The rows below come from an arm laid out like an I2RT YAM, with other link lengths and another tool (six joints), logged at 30 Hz.
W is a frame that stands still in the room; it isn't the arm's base.
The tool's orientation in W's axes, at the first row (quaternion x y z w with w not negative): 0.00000 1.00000 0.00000 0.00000
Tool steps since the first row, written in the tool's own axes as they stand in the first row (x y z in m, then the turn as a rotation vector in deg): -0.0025 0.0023 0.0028 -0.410 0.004 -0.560; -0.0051 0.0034 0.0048 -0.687 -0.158 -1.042; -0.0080 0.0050 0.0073 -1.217 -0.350 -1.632; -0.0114 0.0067 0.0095 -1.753 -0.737 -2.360; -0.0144 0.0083 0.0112 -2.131 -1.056 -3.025; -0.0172 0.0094 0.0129 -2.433 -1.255 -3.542; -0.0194 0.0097 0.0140 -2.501 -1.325 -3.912; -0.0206 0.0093 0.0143 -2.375 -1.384 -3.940; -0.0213 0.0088 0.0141 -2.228 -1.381 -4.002; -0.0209 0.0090 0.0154 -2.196 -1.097 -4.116; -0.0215 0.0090 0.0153 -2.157 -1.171 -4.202
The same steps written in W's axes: 0.0025 0.0023 -0.0028 0.410 0.004 0.560; 0.0051 0.0034 -0.0048 0.687 -0.158 1.042; 0.0080 0.0050 -0.0073 1.217 -0.350 1.632; 0.0114 0.0067 -0.0095 1.753 -0.737 2.360; 0.0144 0.0083 -0.0112 2.131 -1.056 3.025; 0.0172 0.0094 -0.0129 2.433 -1.255 3.542; 0.0194 0.0097 -0.0140 2.501 -1.325 3.912; 0.0206 0.0093 -0.0143 2.375 -1.384 3.940; 0.0213 0.0088 -0.0141 2.228 -1.381 4.002; 0.0209 0.0090 -0.0154 2.196 -1.097 4.116; 0.0215 0.0090 -0.0153 2.157 -1.171 4.202
